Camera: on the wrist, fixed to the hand. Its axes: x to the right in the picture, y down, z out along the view.
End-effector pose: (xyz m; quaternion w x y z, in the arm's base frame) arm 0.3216 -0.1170 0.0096 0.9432 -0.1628 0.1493 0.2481
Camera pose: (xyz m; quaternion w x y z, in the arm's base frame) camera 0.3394 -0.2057 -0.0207 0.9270 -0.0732 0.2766 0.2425
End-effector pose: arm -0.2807 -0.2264 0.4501 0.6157 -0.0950 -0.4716 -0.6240
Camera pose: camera -0.3161 -0.2746 0.3757 0.6873 0.0242 -0.4717 -0.5518
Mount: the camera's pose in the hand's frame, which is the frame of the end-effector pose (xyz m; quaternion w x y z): -0.0114 -0.0752 -0.0576 0.9877 0.1143 0.1012 0.0329
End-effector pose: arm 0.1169 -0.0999 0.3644 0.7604 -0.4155 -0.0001 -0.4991
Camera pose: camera 0.0302 -0.1394 0.3695 0.8150 -0.2730 0.0335 -0.5100
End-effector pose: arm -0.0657 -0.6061 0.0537 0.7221 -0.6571 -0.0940 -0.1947
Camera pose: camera -0.1134 -0.6656 0.1110 0.8043 -0.5499 -0.0204 -0.2243
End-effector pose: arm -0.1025 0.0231 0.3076 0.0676 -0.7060 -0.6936 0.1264
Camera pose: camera -0.1592 0.0185 0.3842 0.2135 -0.7252 -0.6406 0.1349
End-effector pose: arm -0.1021 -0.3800 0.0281 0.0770 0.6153 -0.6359 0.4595
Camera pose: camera -0.0622 -0.3193 0.0900 0.0550 0.5491 -0.5880 0.5913
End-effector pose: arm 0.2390 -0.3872 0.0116 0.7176 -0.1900 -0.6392 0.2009
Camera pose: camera 0.2985 -0.4579 0.0355 0.7886 -0.1470 -0.5295 0.2759
